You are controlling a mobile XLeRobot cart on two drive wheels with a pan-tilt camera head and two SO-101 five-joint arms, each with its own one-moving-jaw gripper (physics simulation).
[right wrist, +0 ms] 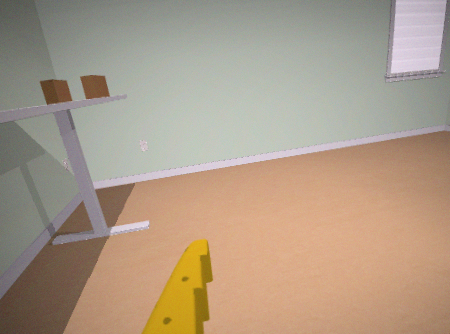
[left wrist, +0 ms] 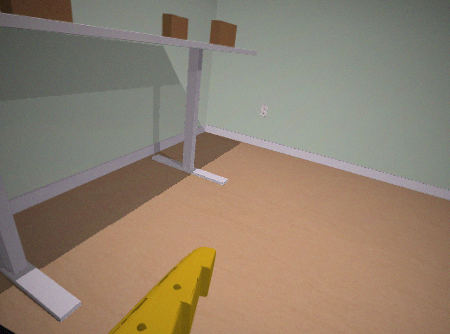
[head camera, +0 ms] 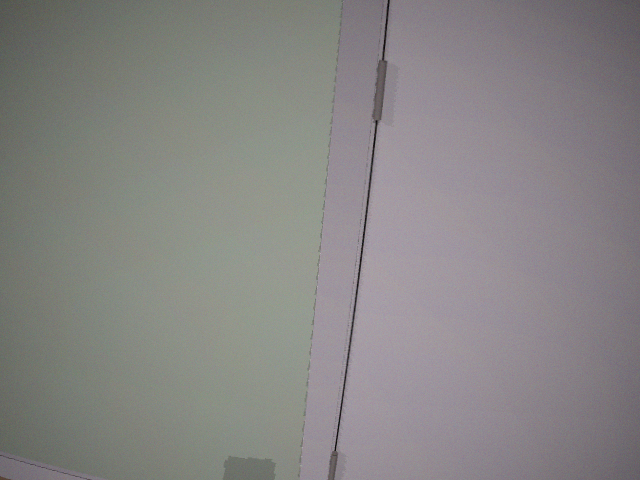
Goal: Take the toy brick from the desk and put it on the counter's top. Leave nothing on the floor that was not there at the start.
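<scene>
The desk (left wrist: 125, 36) (right wrist: 90, 104) is pale, with grey legs; it stands at the left in both wrist views, seen from below its top. I cannot make out a toy brick in any view. The counter does not show. My left gripper (left wrist: 207, 255) is open, with one yellow notched jaw in view, over the floor and apart from the desk. My right gripper (right wrist: 200, 247) is also open, with one yellow notched jaw in view, over the floor and apart from the desk. Neither jaw touches a thing.
Brown boxes (left wrist: 175, 26) (right wrist: 95, 86) stand on the desk. The desk's feet (left wrist: 50, 295) (right wrist: 127, 228) reach out over the wooden floor (left wrist: 300, 240) (right wrist: 325, 235). A white door (head camera: 491, 232) fills the head view's right, beside a green wall (head camera: 155, 206). A window (right wrist: 417, 37) is at upper right.
</scene>
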